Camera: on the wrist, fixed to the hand. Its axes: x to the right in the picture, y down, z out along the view.
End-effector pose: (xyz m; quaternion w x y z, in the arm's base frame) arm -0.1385 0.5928 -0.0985 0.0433 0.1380 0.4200 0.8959
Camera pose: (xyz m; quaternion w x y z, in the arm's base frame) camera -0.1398 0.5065 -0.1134 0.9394 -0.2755 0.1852 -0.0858
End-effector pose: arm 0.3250 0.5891 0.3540 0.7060 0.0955 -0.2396 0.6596
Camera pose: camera 0.2972 0.6106 0.2738 0.6112 0.3793 0.0262 -0.6942
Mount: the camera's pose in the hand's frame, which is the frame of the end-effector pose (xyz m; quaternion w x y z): -0.0186 0.0441 -0.0733 0.0036 0.0604 -0.1515 -0.9866
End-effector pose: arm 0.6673 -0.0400 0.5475 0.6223 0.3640 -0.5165 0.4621
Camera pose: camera 0.6471 0.0381 0.5134 0.3579 0.6185 0.2909 -0.6362
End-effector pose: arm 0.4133 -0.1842 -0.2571 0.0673 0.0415 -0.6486 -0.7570
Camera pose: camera 0.4448 -0.2595 -0.2254 0.8474 -0.5294 0.0173 0.0362
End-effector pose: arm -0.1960 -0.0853 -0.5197 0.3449 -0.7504 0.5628 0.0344
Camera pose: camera -0.2657 -0.1165 -0.4770 0.1658 -0.5319 -0.7885 -0.2605
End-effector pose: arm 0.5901 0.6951 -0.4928 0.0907 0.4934 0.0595 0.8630
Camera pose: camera 0.5318 0.6471 -0.5371 0.8310 0.0793 0.5254 -0.1647
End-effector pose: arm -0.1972 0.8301 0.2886 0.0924 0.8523 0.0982 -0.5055
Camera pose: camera -0.1326 0.8050 0.3421 0.5350 0.1648 -0.7967 0.2280
